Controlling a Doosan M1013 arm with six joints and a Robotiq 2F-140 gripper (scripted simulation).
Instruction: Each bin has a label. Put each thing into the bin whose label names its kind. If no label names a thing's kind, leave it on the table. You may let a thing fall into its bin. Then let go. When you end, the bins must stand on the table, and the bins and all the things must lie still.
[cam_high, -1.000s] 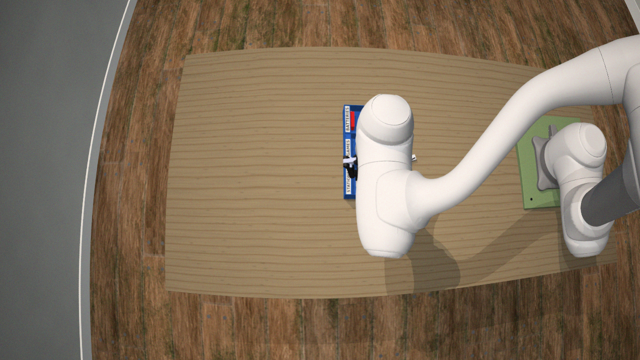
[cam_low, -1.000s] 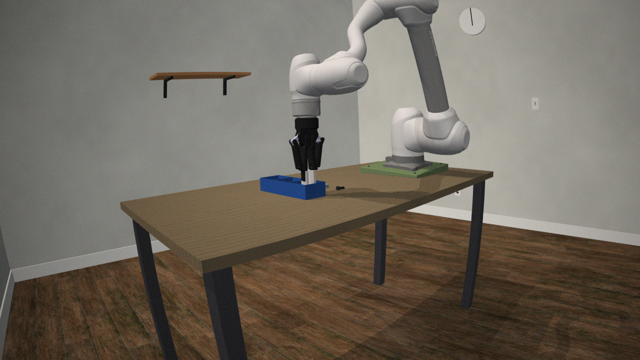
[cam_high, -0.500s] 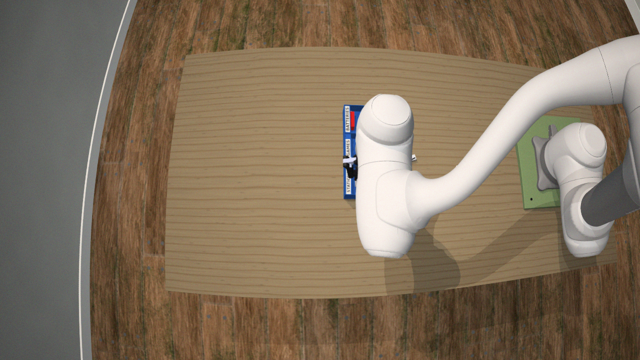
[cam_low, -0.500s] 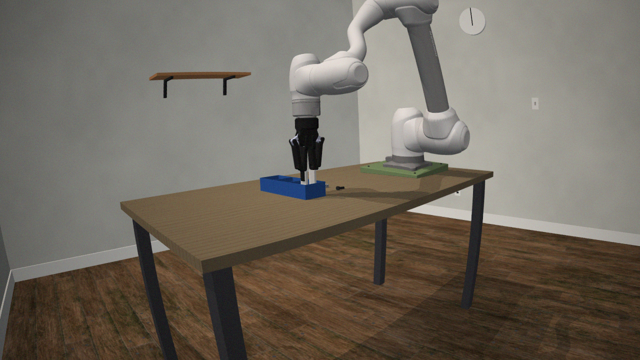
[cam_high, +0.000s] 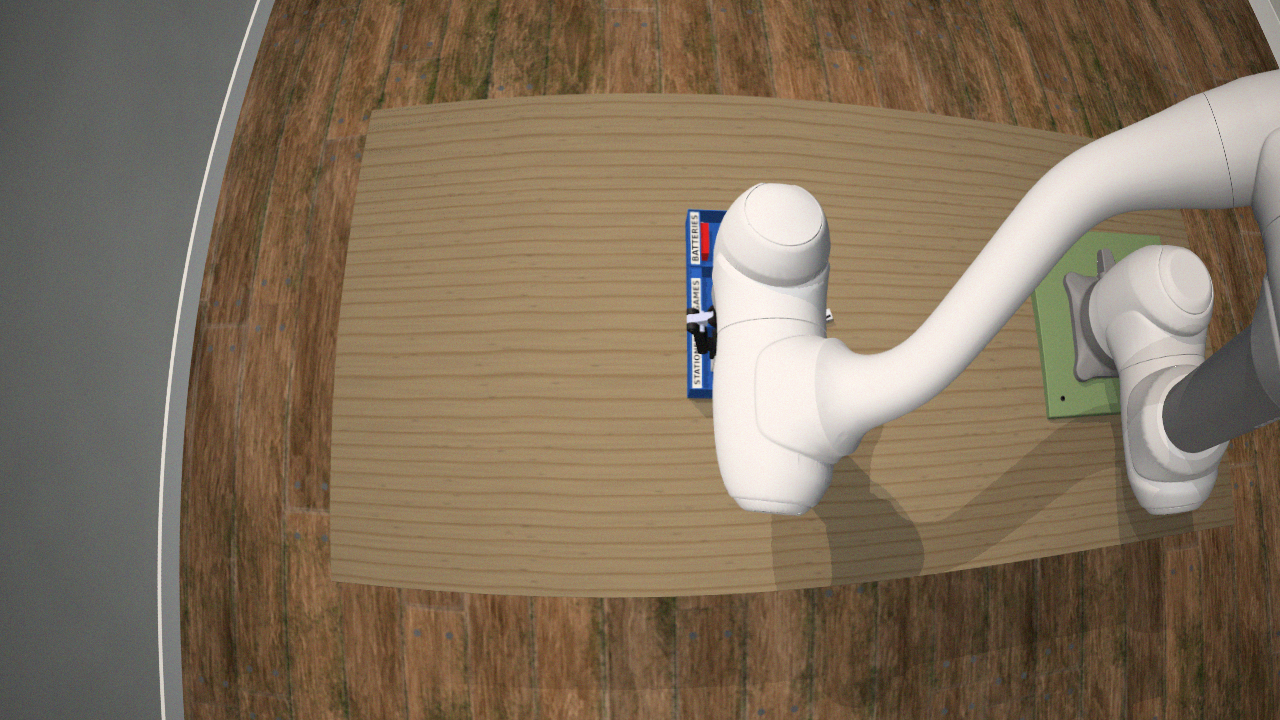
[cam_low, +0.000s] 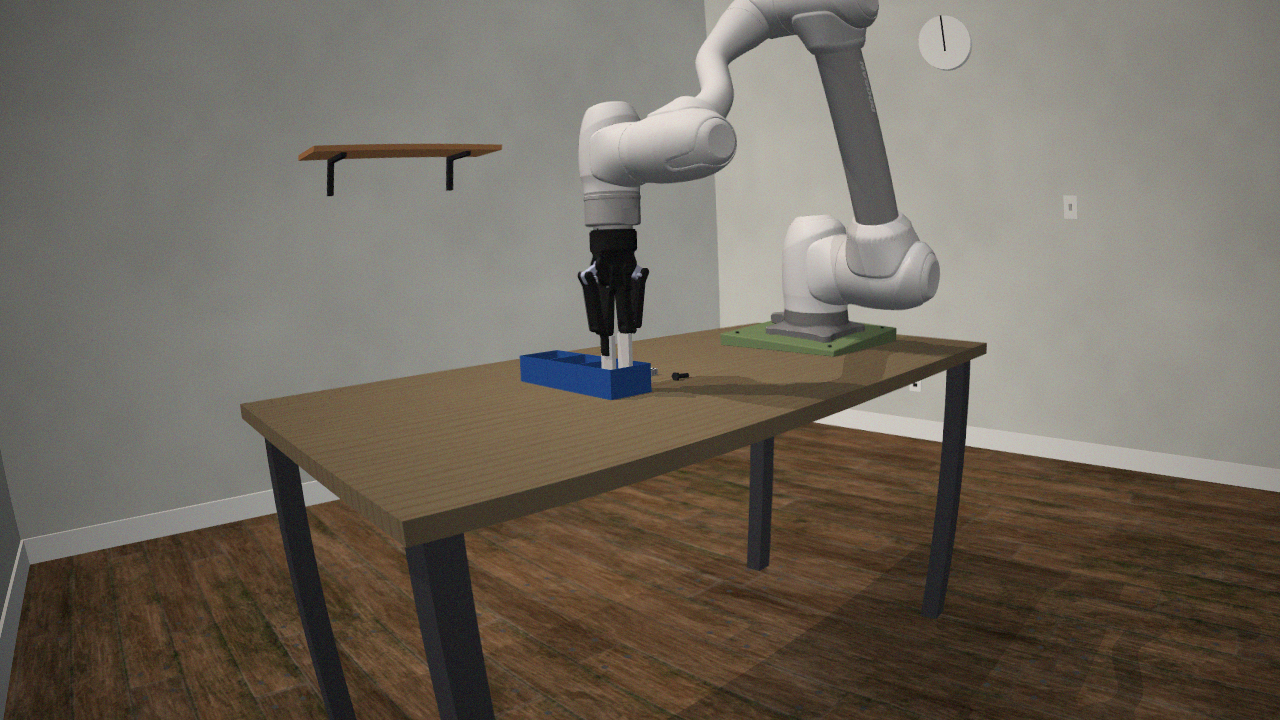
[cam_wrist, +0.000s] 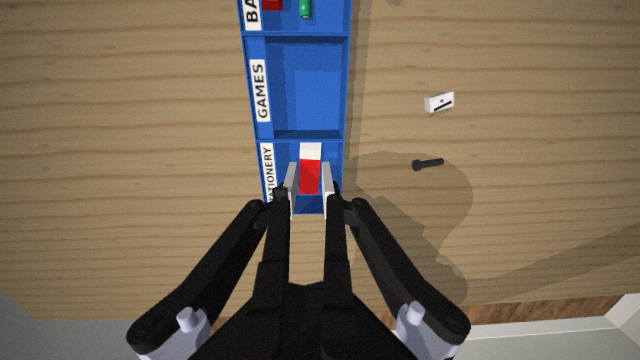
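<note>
Now: the white eraser 1 cm to the right of my hand and 5 cm below it. Round my hand: black bolt: 14 cm behind, 5 cm below; green battery: 17 cm to the right, 5 cm below; white tile: 14 cm behind, 7 cm to the right, 5 cm below.
</note>
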